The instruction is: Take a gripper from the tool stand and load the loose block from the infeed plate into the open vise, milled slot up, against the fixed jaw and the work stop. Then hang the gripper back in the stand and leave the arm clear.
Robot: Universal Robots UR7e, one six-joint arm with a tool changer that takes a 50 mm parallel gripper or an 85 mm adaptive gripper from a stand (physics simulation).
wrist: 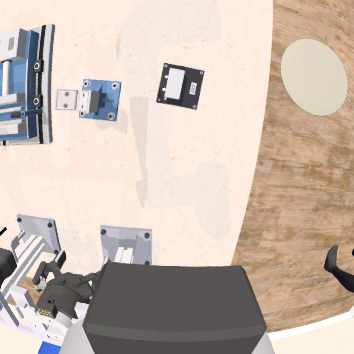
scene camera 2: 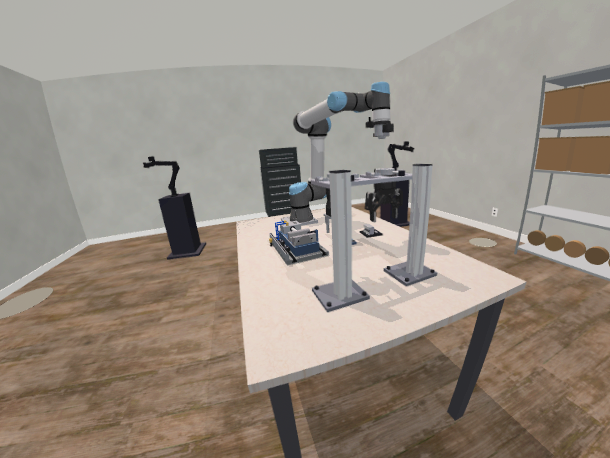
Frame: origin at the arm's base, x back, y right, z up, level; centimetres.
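Seen in the pictures: hand at its tool point: (scene camera 2: 381, 136); arm's base at its link origin: (scene camera 2: 301, 219).
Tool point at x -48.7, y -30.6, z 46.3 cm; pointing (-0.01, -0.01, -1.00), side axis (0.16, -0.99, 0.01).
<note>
Pixels of each thing's top centre, then the offset from my tool point to it. "spot": a spot on its surface instead.
- pale loose block at its top centre: (wrist: 174, 83) (scene camera 2: 368, 225) dx +10.6, dy +1.3, dz -43.3 cm
- black infeed plate at a spot on its surface: (wrist: 193, 101) (scene camera 2: 379, 233) spot: dx +7.9, dy -3.7, dz -47.2 cm
- vise at its top centre: (scene camera 2: 295, 228) dx +5.5, dy +40.1, dz -38.1 cm
- blue fixture at a spot on its surface: (wrist: 110, 95) spot: dx +5.7, dy +14.4, dz -47.0 cm
- small light plate at its top centre: (wrist: 62, 99) dx +4.4, dy +18.7, dz -32.0 cm
- crossbar at a spot on its surface: (scene camera 2: 369, 179) spot: dx -34.4, dy +22.6, dz -13.8 cm
The arm's bare tool changer (scene camera 2: 381, 131) hangs high above the table behind the stand, with no gripper on it. The adaptive gripper (scene camera 2: 384, 209) (wrist: 75, 269) hangs in the tool stand (scene camera 2: 341, 235) (wrist: 142, 241), its fingers seemingly apart. The parallel gripper (scene camera 2: 328, 222) hangs beside it, partly behind a post in the scene view. The pale loose block (scene camera 2: 369, 228) (wrist: 175, 83) lies on the black infeed plate (scene camera 2: 378, 233) (wrist: 193, 101); I cannot make out its slot. The vise (scene camera 2: 305, 239) (wrist: 31, 85) stands to the left, cut off in the wrist view; no block shows between its jaws.
A blue fixture (wrist: 110, 95) with a grey block-like part stands between vise and infeed plate, a small light plate (wrist: 63, 99) beside it. The stand's two posts and crossbar (scene camera 2: 369, 179) rise in front of the arm. Two black pedestals (scene camera 2: 179, 225) (scene camera 2: 401, 212) stand beyond the table.
</note>
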